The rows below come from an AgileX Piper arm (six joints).
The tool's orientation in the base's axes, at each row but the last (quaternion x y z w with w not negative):
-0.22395, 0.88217, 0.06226, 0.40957
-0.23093, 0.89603, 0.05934, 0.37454
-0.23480, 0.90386, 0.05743, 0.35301
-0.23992, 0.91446, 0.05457, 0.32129
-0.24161, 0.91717, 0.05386, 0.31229
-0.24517, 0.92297, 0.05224, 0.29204
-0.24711, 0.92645, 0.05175, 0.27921
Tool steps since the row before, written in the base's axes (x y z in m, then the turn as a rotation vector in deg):
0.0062, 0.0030, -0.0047, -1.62, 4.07, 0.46
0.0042, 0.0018, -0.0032, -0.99, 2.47, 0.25
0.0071, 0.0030, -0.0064, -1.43, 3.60, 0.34
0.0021, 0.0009, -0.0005, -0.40, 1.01, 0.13
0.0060, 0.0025, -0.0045, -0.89, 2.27, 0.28
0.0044, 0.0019, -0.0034, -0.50, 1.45, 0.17
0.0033, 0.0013, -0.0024, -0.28, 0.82, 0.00
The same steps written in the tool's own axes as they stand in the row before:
-0.0010, 0.0003, 0.0083, -0.83, 4.32, -0.23
-0.0010, -0.0001, 0.0055, -0.48, 2.63, -0.13
-0.0014, -0.0003, 0.0099, -0.69, 3.82, -0.16
-0.0015, -0.0002, 0.0018, -0.22, 1.07, -0.07
-0.0025, -0.0004, 0.0075, -0.48, 2.40, -0.14
-0.0020, -0.0003, 0.0055, -0.35, 1.50, -0.05
-0.0016, -0.0004, 0.0039, -0.15, 0.85, 0.05

